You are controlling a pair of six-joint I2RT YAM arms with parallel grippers.
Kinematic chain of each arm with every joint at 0, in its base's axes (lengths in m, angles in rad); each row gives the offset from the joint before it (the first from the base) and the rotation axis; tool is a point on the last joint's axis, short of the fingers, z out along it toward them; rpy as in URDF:
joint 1: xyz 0 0 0.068 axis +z
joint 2: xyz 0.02 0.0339 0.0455 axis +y
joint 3: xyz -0.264 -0.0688 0 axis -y
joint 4: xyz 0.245 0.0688 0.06 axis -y
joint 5: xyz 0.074 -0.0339 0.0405 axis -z
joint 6: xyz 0.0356 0 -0.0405 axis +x
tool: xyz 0 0 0 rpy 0 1.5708 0
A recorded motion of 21 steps. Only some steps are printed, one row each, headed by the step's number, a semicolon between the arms.
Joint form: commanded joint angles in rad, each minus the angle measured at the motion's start. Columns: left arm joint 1, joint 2, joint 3, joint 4, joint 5, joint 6; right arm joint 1, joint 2, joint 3, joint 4, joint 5, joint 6.
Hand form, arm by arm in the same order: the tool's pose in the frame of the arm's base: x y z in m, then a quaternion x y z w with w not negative. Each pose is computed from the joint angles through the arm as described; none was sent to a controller.
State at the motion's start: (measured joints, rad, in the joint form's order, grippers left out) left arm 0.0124 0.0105 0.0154 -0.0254 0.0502 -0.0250; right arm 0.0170 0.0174 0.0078 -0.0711 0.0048 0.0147
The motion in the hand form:
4: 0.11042 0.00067 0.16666 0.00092 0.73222 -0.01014 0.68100; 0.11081 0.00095 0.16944 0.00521 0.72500 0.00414 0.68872
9: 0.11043 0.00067 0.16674 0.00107 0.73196 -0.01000 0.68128; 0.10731 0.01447 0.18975 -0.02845 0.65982 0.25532 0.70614
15: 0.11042 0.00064 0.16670 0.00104 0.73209 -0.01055 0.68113; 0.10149 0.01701 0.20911 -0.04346 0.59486 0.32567 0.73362
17: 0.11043 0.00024 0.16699 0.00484 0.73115 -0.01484 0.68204; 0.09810 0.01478 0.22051 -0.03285 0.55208 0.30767 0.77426
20: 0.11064 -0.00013 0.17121 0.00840 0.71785 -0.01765 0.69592; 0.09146 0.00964 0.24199 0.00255 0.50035 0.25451 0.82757
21: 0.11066 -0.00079 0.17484 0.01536 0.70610 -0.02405 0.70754; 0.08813 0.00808 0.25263 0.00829 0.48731 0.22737 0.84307
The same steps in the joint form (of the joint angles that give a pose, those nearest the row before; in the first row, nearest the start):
4: 0.0042 -0.0046 -0.0114 -0.0450 -0.0175 0.0137; -0.0038 -0.0061 -0.0023 0.0256 0.0095 -0.0008
9: 0.0042 -0.0045 -0.0114 -0.0442 -0.0176 0.0141; -0.0030 -0.0061 -0.0023 0.2144 -0.3776 0.3395
15: 0.0042 -0.0046 -0.0114 -0.0447 -0.0168 0.0133; -0.0037 -0.0062 -0.0023 0.4039 -0.4604 0.4783
17: 0.0042 -0.0047 -0.0114 -0.0420 -0.0053 0.0130; -0.0042 -0.0061 0.0000 0.5077 -0.3944 0.4780
20: 0.0034 -0.0045 -0.0114 -0.0034 0.0027 0.0130; -0.0053 -0.0057 0.0431 0.5722 -0.2479 0.4322
21: 0.0035 -0.0045 -0.0115 0.0298 0.0214 0.0126; -0.0053 -0.0027 0.0767 0.5665 -0.2040 0.3906

